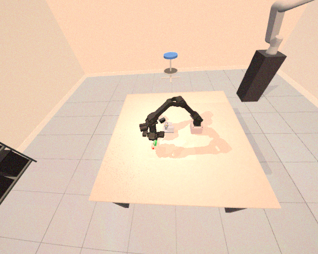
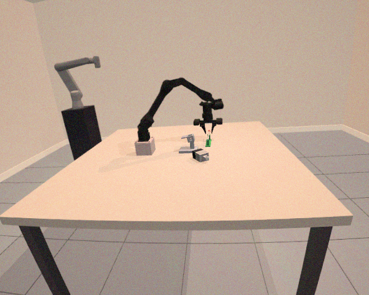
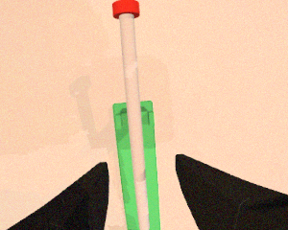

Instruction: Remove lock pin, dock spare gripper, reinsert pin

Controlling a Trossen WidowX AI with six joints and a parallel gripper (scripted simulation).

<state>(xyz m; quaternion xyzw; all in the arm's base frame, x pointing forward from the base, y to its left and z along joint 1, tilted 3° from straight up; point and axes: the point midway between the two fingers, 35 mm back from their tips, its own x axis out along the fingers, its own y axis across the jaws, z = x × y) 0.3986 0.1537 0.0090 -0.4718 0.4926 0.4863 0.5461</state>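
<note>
My gripper tip is 4 cm to the left of the green cradle and 3 cm above it. Round my gripper tip: mount (12 cm behind, 16 cm to the right); spare gripper (5 cm behind, 31 cm to the right, 3 cm below).
</note>
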